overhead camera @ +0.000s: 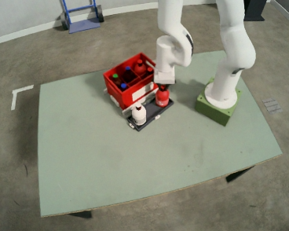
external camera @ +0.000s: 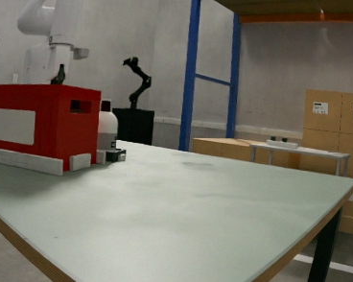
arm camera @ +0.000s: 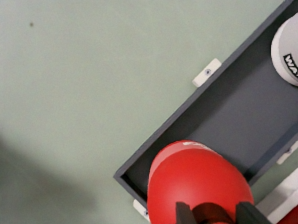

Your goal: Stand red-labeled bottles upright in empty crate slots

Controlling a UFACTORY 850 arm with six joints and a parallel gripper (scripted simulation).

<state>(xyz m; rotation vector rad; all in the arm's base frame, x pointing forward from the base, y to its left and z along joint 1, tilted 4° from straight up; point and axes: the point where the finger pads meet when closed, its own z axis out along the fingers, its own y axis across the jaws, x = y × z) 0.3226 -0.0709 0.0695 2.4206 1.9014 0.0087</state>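
The red-capped bottle lies 7 cm below my hand. Round my hand: white bottle: 15 cm ahead, 9 cm to the left, 7 cm below; red crate: 14 cm ahead, 13 cm to the right, 7 cm below; dark grey tray: 14 cm below, 7 cm ahead, 5 cm to the left.
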